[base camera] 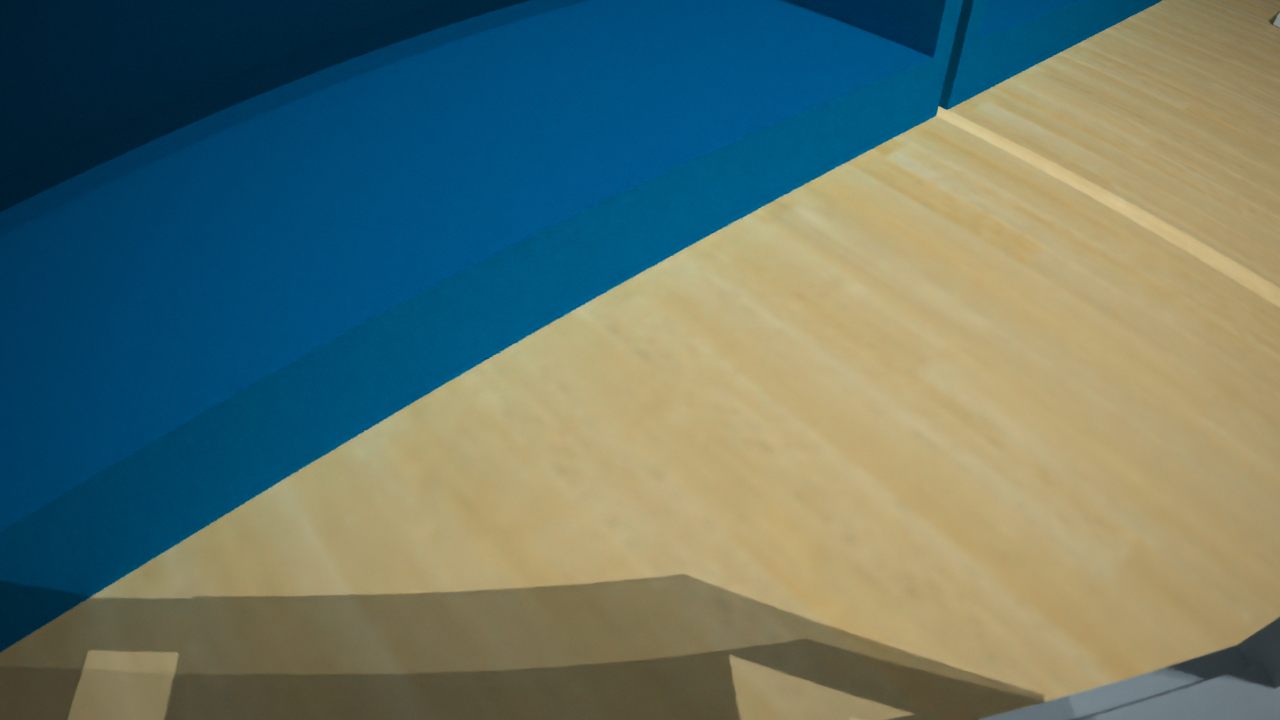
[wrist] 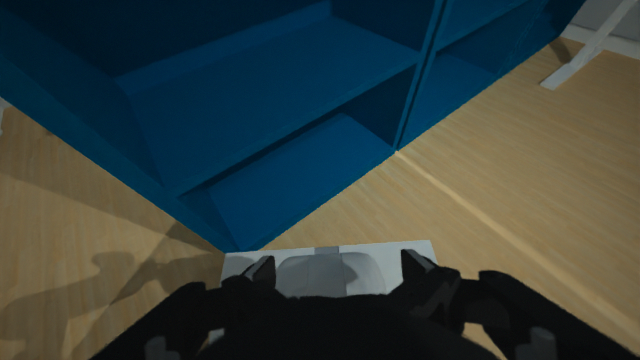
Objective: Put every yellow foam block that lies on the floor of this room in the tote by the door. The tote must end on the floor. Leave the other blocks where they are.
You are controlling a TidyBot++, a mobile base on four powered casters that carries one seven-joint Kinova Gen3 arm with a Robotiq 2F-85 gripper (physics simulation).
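Places are measured from the arm's base along level axes (x ahead, y left, z up), in metres.
Where they show: gripper, fingertip midpoint: (wrist: 337,266).
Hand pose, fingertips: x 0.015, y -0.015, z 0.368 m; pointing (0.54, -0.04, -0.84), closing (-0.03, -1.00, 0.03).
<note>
After its pixels a point has its place.
My gripper (wrist: 337,266) @(z 0.368, x 0.015, y -0.015 m) is open, with nothing between its fingers, at the bottom of the wrist view. It hangs over the white and grey top of the robot's base. No yellow foam block and no tote show in either view.
A blue shelf unit (base camera: 626,237) @(z -0.359, x 0.503, y -0.033 m) (wrist: 300,127) @(z 0.107, x 0.445, y 0.048 m) stands close in front, its lower edge running diagonally over the wood floor (base camera: 760,429) @(z -0.397, x 0.361, y -0.098 m) (wrist: 540,165) @(z -0.397, x 0.600, y -1.060 m). A pale strip (base camera: 1109,201) (wrist: 470,202) crosses the floor from it. A white table leg (wrist: 575,65) @(z -0.362, x 1.349, y -1.707 m) stands at the upper right.
</note>
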